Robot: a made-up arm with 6 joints.
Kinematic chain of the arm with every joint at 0, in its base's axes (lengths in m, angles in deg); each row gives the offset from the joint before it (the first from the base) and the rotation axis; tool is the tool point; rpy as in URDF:
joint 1: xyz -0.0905 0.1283 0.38 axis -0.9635 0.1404 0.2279
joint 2: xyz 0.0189 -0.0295 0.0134 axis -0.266 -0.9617 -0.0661
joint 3: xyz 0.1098 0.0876 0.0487 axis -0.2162 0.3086 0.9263
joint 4: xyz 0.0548 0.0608 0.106 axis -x
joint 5: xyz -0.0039 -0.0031 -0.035 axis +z
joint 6: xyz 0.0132 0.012 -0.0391 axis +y
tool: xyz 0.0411 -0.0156 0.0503 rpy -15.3 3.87 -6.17
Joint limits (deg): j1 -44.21..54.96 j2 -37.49..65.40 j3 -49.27..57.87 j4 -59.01..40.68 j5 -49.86..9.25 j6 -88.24..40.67
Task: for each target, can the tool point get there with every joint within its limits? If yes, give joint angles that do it. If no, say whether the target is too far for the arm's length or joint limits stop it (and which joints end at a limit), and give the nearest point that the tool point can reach.
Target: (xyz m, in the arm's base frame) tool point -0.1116 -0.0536 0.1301
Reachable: no: joint limits stop it (at a limit: joint 1, joint 2, joint 3, joint 5, joint 6) | nearest point 0.0157 0.2354 0.2155 | short by 0.327 m
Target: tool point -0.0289 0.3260 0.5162
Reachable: yes | joints 24.49 38.05 -16.33 13.80 -10.10 -57.73
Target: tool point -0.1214 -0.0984 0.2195
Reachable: no: joint limits stop it (at a limit: joint 1, joint 3, joint 5, joint 6) | nearest point 0.0561 -0.0221 0.4491 | short by 0.300 m
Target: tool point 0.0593 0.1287 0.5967
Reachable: yes | joints -24.61 13.02 -14.96 -36.07 -40.35 -39.71
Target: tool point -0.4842 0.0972 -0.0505
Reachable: no: too far | nearest point -0.1669 0.3103 0.2786 | short by 0.504 m
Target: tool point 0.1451 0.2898 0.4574
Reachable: yes | joints 6.09 -11.54 15.67 -25.71 -4.38 1.20
